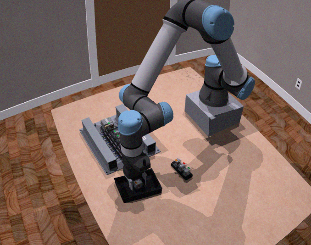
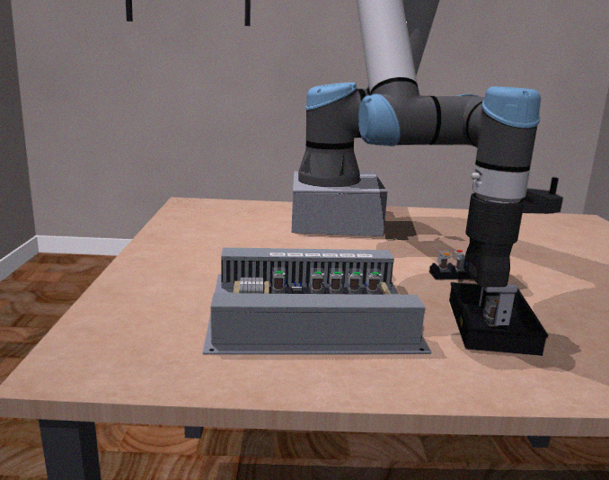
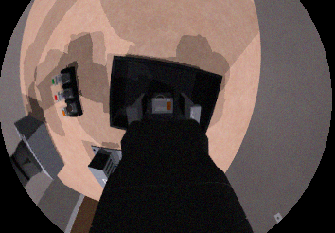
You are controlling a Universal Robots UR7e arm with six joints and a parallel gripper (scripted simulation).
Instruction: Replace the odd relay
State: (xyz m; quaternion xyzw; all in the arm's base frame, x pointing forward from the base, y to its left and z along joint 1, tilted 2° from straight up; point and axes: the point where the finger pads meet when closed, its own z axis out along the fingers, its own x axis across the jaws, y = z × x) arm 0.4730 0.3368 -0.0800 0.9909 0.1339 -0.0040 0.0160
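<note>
The black tray lies 20 mm below my hand.
</note>
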